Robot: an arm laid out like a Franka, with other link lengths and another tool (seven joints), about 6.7 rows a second.
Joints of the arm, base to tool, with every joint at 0 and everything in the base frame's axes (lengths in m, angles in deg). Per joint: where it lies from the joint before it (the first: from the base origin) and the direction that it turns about. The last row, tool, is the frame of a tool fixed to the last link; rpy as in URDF.
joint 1: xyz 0 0 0.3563 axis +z
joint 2: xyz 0 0 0 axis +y
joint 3: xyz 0 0 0.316 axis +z
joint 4: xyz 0.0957 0 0 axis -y
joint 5: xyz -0.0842 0 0.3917 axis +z
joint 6: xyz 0 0 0 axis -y
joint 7: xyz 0.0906 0 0 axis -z
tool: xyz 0.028 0.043 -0.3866 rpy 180 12.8 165.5
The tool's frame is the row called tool.
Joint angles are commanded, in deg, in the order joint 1, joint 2, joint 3, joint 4, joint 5, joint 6, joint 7. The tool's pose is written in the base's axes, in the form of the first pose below.
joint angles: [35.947, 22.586, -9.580, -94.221, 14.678, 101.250, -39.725]
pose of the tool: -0.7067 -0.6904 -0.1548 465.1; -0.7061 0.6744 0.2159 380.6; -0.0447 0.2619 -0.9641 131.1; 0 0 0 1
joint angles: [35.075, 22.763, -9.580, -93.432, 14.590, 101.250, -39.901]
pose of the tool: -0.7137 -0.6858 -0.1423 476.0; -0.6983 0.6807 0.2214 375.7; -0.0550 0.2574 -0.9648 134.3; 0 0 0 1
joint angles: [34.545, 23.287, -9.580, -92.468, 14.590, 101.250, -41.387]
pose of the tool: -0.7015 -0.6994 -0.1371 483.5; -0.7094 0.6667 0.2285 373.3; -0.0684 0.2575 -0.9639 135.5; 0 0 0 1
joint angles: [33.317, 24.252, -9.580, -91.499, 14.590, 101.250, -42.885]
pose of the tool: -0.6979 -0.7033 -0.1352 494.1; -0.7123 0.6621 0.2329 363.8; -0.0743 0.2589 -0.9630 132.0; 0 0 0 1
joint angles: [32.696, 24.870, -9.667, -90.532, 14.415, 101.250, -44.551]
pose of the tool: -0.6842 -0.7176 -0.1301 502.6; -0.7243 0.6476 0.2365 358.1; -0.0854 0.2560 -0.9629 131.9; 0 0 0 1
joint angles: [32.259, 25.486, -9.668, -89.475, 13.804, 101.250, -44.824]
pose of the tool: -0.6812 -0.7223 -0.1195 511.6; -0.7267 0.6472 0.2303 353.0; -0.0890 0.2437 -0.9658 131.4; 0 0 0 1
